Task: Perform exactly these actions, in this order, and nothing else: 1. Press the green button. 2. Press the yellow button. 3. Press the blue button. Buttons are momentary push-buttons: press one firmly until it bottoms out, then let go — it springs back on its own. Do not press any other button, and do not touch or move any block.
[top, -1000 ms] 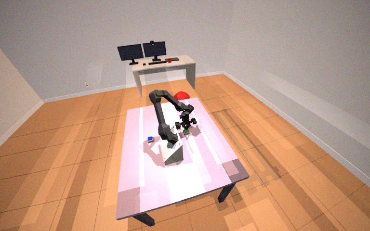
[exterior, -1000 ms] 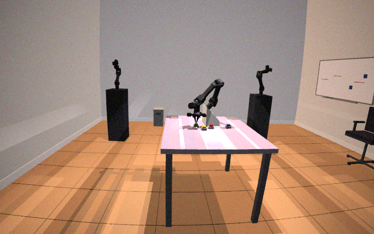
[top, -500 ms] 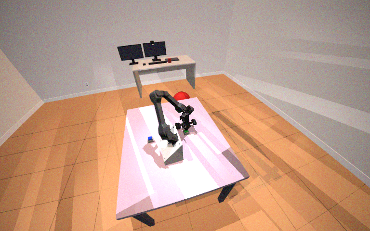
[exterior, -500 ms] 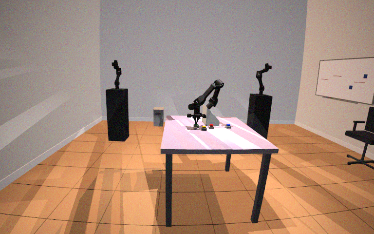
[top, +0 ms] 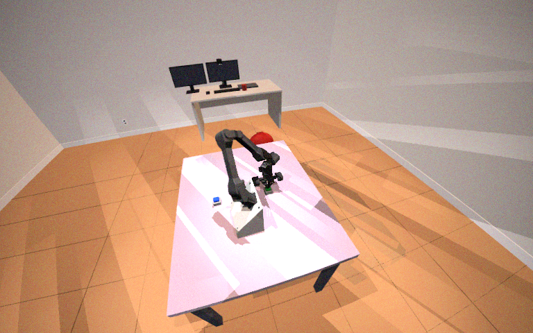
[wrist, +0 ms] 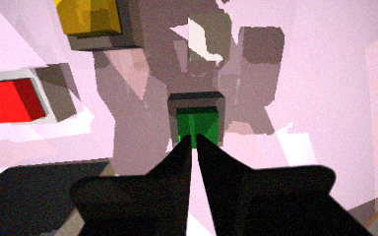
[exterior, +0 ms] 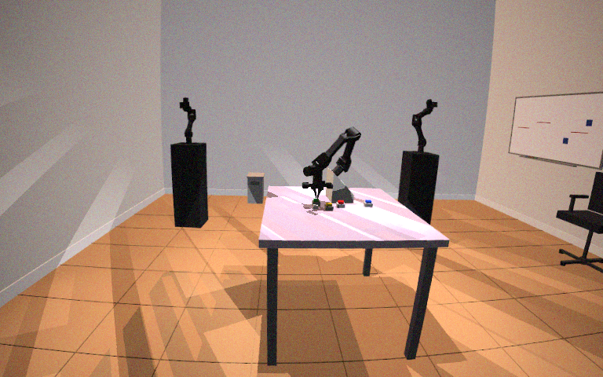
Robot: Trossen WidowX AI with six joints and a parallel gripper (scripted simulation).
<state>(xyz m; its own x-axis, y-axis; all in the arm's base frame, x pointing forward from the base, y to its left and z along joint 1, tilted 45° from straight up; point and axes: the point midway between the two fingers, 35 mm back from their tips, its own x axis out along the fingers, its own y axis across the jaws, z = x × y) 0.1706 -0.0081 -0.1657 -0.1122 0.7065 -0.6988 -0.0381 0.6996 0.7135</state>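
Right now my gripper tip is 1 cm short of the green button and 1 cm above it. From my gripper tip the other things lie so: pale grey block (7 cm ahead, 1 cm to the right, 3 cm below); red button (3 cm ahead, 15 cm to the left, 1 cm below); yellow button (9 cm ahead, 7 cm to the left, 1 cm below).
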